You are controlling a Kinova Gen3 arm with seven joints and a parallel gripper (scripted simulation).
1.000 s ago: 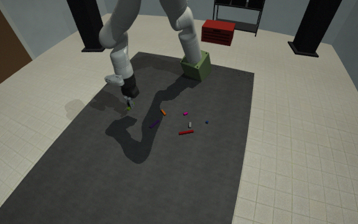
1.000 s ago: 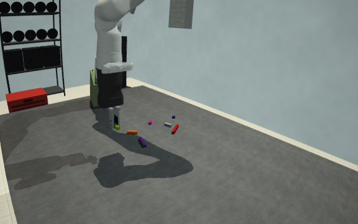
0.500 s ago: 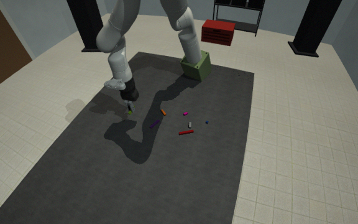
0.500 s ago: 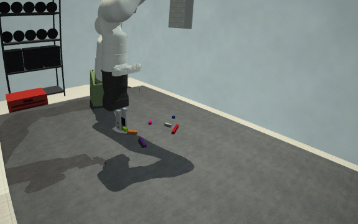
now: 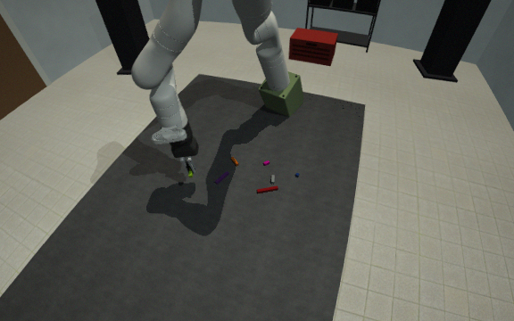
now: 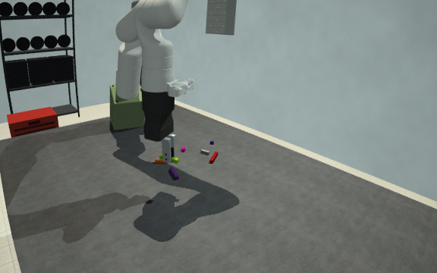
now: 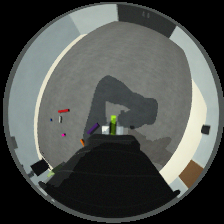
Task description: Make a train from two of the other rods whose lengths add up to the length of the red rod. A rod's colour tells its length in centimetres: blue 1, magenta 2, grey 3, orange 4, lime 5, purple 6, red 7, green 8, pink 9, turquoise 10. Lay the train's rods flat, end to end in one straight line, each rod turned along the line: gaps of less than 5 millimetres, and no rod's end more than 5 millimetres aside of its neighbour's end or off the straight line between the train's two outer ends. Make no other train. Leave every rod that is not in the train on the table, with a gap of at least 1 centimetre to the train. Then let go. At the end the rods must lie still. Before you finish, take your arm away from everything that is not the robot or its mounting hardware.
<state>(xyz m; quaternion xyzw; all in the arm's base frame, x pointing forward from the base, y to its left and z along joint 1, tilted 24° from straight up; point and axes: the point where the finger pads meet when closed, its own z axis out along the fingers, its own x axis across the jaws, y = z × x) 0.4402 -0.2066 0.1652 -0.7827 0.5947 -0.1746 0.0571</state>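
My gripper is now 50 mm past the purple rod, 80 mm to the right of it and 110 mm above it. The rest, counted from my hand: lime rod 10 mm below; then orange rod 130 mm behind, 100 mm to the left, 110 mm below; then red rod 20 mm behind, 240 mm to the left, 110 mm below.
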